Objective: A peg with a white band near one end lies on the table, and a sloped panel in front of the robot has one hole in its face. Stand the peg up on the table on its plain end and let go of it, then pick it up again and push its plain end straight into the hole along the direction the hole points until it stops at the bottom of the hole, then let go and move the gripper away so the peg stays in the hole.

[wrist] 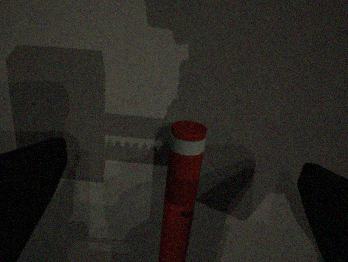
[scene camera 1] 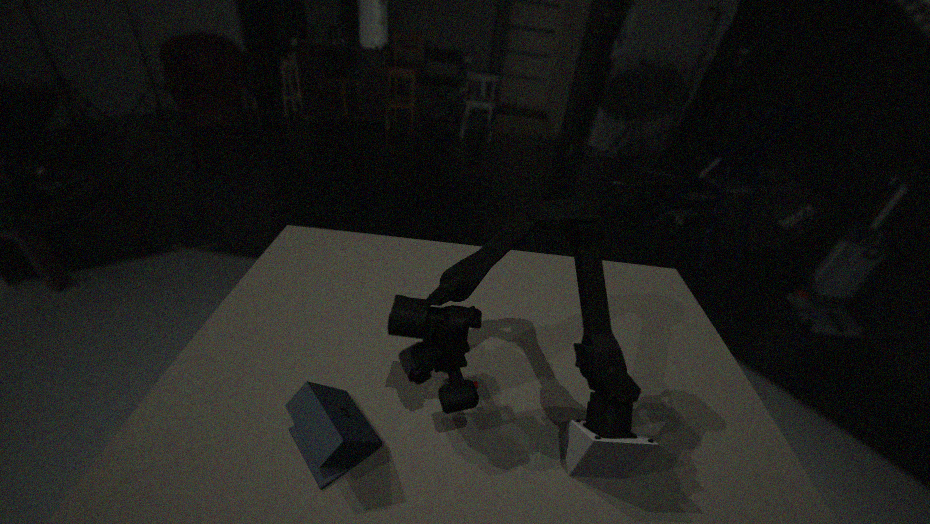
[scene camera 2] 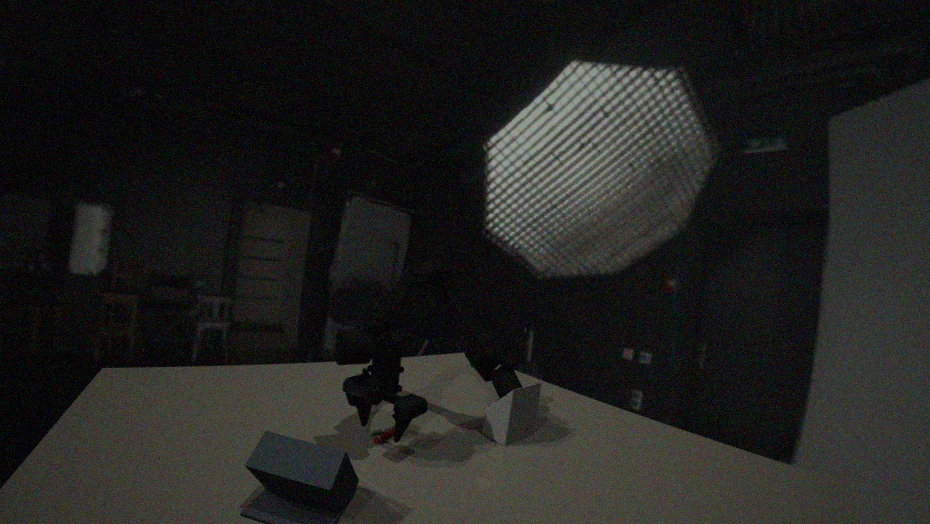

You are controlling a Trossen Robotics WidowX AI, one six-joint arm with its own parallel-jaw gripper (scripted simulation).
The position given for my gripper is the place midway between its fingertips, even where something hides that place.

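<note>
Here is my gripper [scene camera 1: 444, 388], open and holding nothing, and the same camera gives me a sloped panel [scene camera 1: 315, 410]. The wrist view shows me my gripper [wrist: 185, 162] as well. In scene camera 2 I find the gripper [scene camera 2: 379, 433] again.
</note>
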